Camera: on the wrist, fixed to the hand. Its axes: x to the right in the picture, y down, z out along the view.
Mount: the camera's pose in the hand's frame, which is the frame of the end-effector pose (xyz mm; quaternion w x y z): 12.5 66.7 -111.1 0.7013 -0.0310 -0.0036 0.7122
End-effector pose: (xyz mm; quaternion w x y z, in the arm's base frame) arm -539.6 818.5 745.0 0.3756 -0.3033 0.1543 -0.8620
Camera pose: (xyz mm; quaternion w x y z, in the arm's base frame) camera -580.3 768.8 631.8 0.8685 -0.1176 0.3496 -0.3312
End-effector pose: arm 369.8 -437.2 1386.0 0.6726 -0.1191 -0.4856 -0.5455
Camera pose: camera 483.8 -496.5 1364.9 0.8548 -0.4522 -0.2412 0.0818
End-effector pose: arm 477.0 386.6 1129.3 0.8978 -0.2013 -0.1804 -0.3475
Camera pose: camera 552.6 370.8 1024.5 0.8703 -0.2988 0.0244 0.3909
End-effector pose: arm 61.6 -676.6 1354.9 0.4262 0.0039 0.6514 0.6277
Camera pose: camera -43.9 -746.2 1386.0 0.1457 -0.4557 -0.4331 -0.7639
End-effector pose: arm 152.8 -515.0 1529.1 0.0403 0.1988 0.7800 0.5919
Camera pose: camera 125.7 -596.7 1626.8 0.3843 -0.6958 -0.3870 -0.4673
